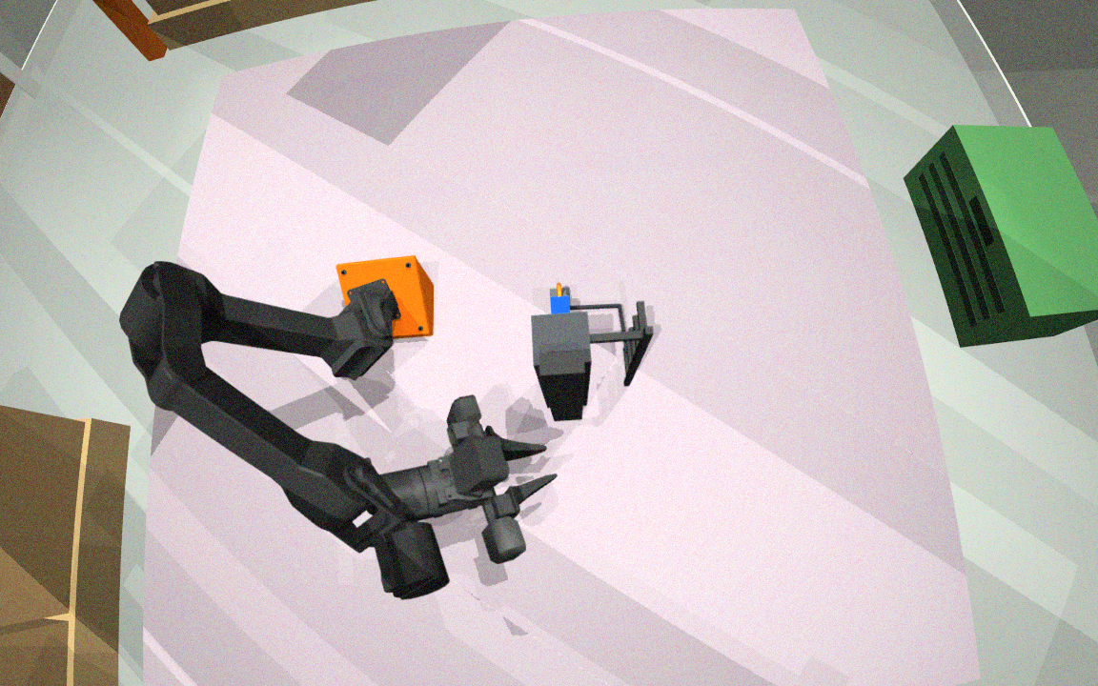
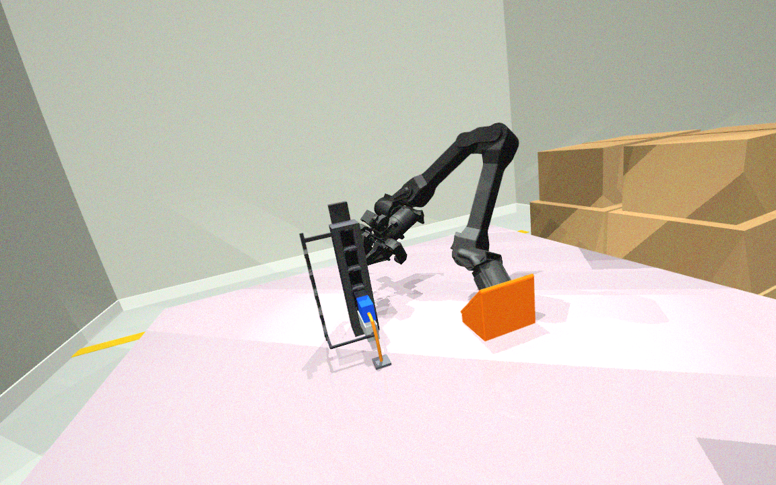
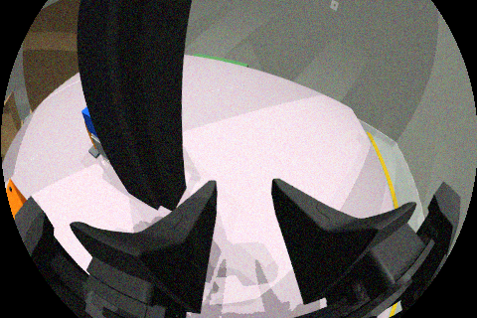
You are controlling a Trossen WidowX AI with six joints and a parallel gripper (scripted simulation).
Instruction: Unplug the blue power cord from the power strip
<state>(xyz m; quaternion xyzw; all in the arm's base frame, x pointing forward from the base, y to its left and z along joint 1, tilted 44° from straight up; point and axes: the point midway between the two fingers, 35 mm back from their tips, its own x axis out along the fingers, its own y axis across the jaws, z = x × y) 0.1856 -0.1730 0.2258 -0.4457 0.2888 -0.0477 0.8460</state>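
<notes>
My gripper tip is 170 mm to the right of the blue plug, 50 mm short of it and 20 mm above it.
</notes>
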